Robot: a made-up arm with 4 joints.
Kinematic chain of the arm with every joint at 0, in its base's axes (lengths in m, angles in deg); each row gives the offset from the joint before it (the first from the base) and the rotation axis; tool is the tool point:
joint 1: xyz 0 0 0.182 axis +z
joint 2: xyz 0.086 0 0.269 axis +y
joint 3: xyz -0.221 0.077 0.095 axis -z
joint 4: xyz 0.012 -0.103 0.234 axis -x
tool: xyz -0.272 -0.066 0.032
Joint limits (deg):
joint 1: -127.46..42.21
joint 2: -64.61..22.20
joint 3: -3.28..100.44
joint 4: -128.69..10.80
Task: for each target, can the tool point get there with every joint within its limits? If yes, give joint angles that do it. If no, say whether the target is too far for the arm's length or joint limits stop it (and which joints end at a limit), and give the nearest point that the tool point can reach.
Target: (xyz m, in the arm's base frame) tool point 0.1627 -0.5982 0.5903
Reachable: no: joint limits stop it (at a limit: joint 1, joint 3) | nearest point -0.2525 -0.3807 0.6515 | short by 0.473 m
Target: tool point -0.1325 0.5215 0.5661
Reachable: yes | joints -56.10 -20.23 53.26 -38.52
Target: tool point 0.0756 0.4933 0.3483
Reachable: yes | joints -81.51 -37.92 41.91 -86.91
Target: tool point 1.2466 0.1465 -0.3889
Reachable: no: too far | nearest point 0.4829 0.1670 0.1882 | short by 0.957 m
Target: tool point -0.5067 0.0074 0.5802
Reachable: yes | joints -1.03 -18.11 19.03 -43.29
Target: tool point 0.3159 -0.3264 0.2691
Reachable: no: joint limits stop it (at a limit: joint 1, joint 2, joint 3) | nearest point 0.4336 -0.0073 0.3263 | short by 0.345 m
